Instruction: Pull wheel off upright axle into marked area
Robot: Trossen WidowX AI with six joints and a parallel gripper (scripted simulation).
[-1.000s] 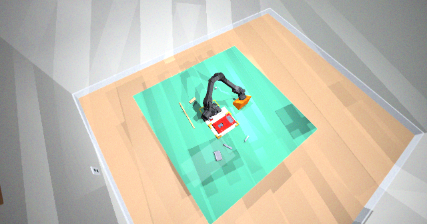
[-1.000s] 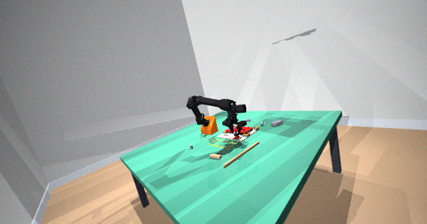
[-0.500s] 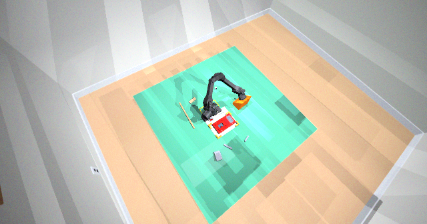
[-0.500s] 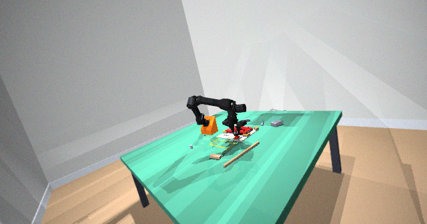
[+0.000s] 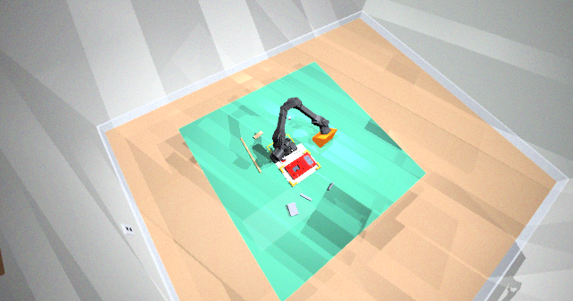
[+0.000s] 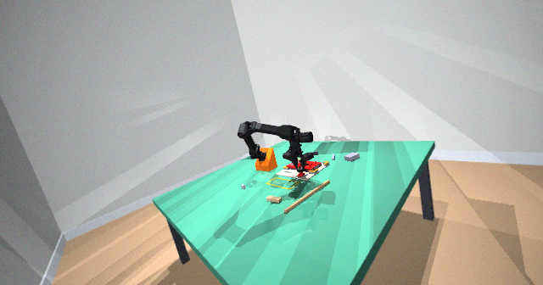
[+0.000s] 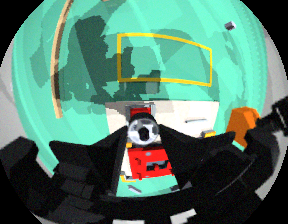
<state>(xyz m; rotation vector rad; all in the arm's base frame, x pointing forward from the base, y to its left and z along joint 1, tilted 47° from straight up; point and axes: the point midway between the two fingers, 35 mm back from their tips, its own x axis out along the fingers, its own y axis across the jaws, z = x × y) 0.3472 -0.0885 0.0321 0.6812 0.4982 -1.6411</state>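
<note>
Now: gripper tip right at the grey wheel. The rest, counted from my gripper tip: wooden block: 260 mm to the right, 30 mm below; then upright axle: 10 mm below; then long wooden stick: 180 mm to the right, 140 mm ahead, 30 mm below.
</note>
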